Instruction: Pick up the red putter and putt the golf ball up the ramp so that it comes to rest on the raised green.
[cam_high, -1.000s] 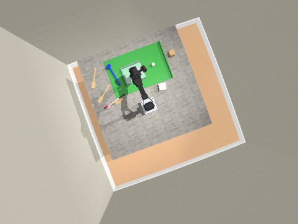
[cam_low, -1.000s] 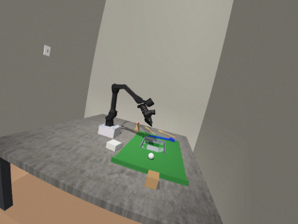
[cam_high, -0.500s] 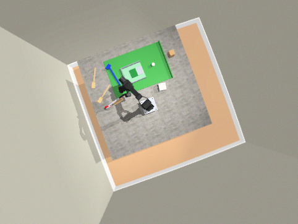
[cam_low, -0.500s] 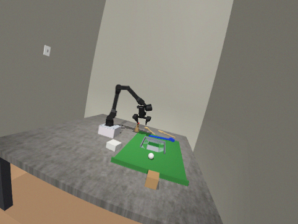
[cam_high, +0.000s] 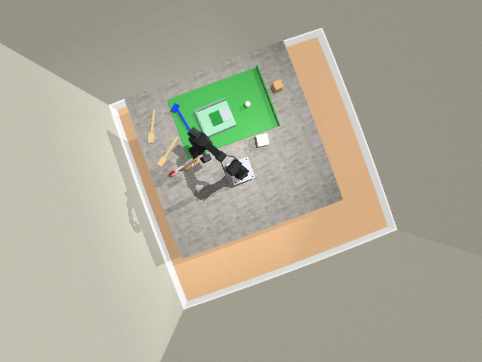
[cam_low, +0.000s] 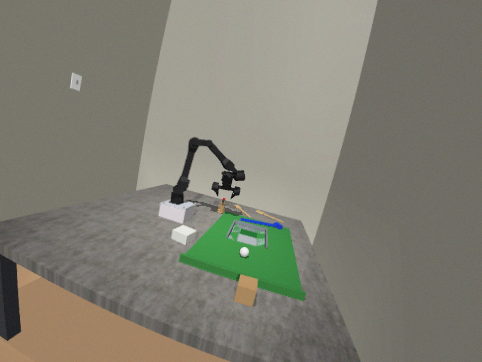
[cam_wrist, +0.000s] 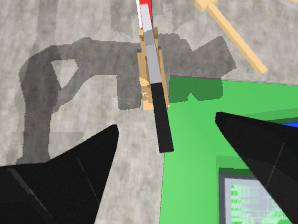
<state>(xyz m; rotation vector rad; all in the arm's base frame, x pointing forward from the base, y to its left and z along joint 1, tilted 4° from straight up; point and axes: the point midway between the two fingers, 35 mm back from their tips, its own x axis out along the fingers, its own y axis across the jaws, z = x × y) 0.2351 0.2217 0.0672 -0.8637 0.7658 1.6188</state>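
Now: gripper tip 30 mm past the red putter, 110 mm to the right of it and 60 mm above it. From my gripper tip the other things lie so: tan cube (280 mm ahead, 710 mm to the right, 100 mm below); then white golf ball (240 mm ahead, 460 mm to the right, 100 mm below); then white box (50 mm behind, 470 mm to the right, 110 mm below).
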